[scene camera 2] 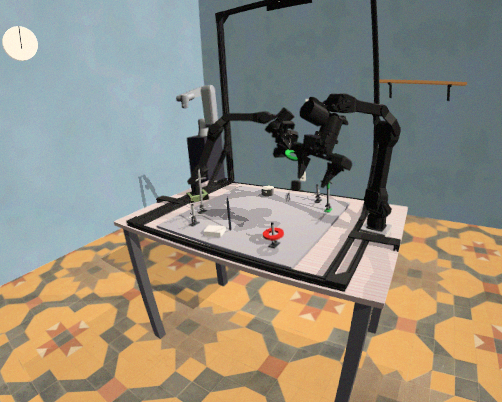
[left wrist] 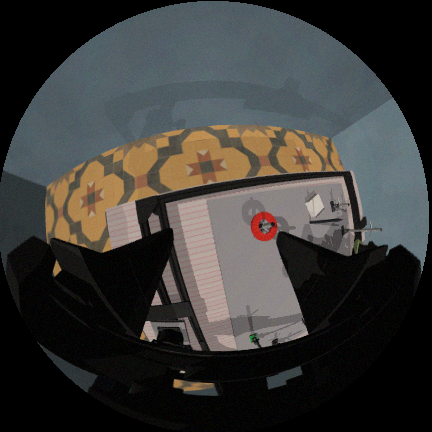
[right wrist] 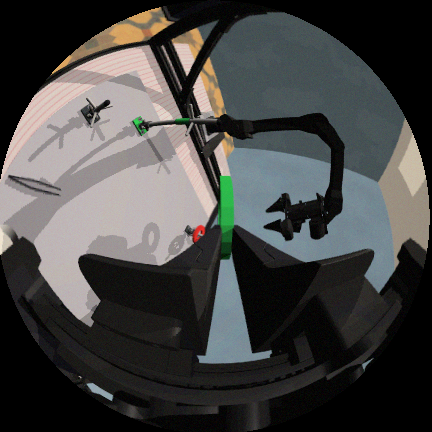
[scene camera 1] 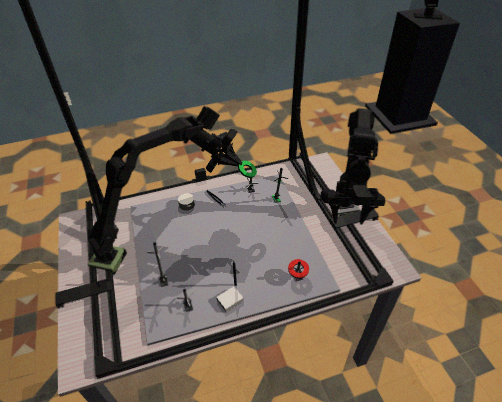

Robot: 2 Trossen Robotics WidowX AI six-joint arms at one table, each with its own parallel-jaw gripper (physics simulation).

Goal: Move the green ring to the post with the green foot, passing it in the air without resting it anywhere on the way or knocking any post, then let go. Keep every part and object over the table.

Labels:
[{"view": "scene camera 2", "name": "left gripper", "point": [310,182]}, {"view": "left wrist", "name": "left gripper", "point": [226,236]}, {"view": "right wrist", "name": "left gripper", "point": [264,218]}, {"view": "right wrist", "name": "right gripper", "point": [225,230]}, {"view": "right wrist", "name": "green ring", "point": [225,192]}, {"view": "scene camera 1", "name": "left gripper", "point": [348,223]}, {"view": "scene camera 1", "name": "right gripper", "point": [241,164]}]

